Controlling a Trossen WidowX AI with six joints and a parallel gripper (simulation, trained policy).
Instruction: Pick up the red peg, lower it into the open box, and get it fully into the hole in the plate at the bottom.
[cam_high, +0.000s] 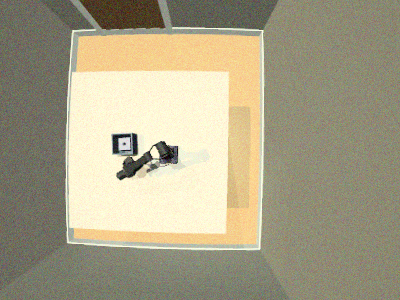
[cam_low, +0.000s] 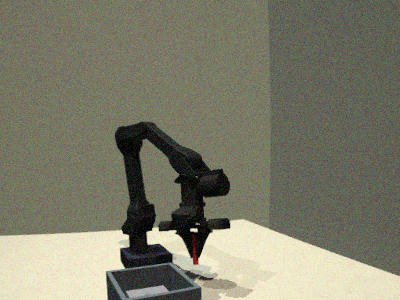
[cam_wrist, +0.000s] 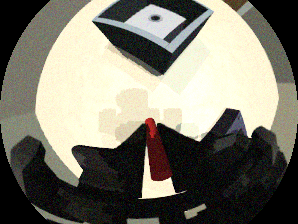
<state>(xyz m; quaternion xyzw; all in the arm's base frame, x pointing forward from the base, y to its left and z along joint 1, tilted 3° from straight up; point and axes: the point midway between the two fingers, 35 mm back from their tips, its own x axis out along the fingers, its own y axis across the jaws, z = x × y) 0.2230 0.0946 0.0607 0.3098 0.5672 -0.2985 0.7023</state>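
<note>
Right now the light plate is 12 cm ahead of my gripper tip, 16 cm to the right of it and 4 cm below it. The rest, counted from my gripper tip: red peg 1 cm behind, 2 cm above; dark-grey box 12 cm ahead, 16 cm to the right, 6 cm below.
</note>
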